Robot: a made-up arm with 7 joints. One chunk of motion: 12 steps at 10 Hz.
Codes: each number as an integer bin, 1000 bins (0 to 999) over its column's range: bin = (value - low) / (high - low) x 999, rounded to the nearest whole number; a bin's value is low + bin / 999 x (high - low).
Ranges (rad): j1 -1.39..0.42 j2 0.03..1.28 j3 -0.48..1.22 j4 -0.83..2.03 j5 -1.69..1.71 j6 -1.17..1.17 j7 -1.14..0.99
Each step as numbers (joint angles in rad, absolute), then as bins.
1 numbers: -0.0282 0.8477 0.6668 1.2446 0.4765 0.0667 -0.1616
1 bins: 752 654 674 725 637 528 459
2 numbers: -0.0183 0.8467 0.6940 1.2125 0.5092 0.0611 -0.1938
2 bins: 757 653 690 713 646 526 444
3 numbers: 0.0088 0.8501 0.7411 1.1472 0.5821 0.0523 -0.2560
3 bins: 772 655 718 691 668 522 415
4 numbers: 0.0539 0.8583 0.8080 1.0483 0.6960 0.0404 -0.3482
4 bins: 797 662 757 656 701 517 371
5 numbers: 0.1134 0.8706 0.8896 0.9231 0.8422 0.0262 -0.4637
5 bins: 830 672 805 612 744 511 317
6 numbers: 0.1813 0.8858 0.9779 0.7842 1.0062 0.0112 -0.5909
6 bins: 867 684 857 564 792 504 258
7 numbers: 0.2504 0.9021 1.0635 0.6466 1.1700 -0.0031 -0.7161
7 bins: 905 697 907 516 840 498 199
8 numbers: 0.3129 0.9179 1.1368 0.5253 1.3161 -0.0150 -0.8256
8 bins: 940 710 950 473 883 493 147
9 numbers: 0.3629 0.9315 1.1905 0.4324 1.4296 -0.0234 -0.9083
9 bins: 967 720 982 441 917 490 109
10 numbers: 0.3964 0.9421 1.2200 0.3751 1.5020 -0.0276 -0.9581
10 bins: 986 729 999 421 938 488 85
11 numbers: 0.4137 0.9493 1.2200 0.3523 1.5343 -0.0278 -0.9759
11 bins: 996 735 999 413 947 488 77
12 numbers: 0.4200 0.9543 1.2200 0.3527 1.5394 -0.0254 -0.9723
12 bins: 999 739 999 413 949 489 79
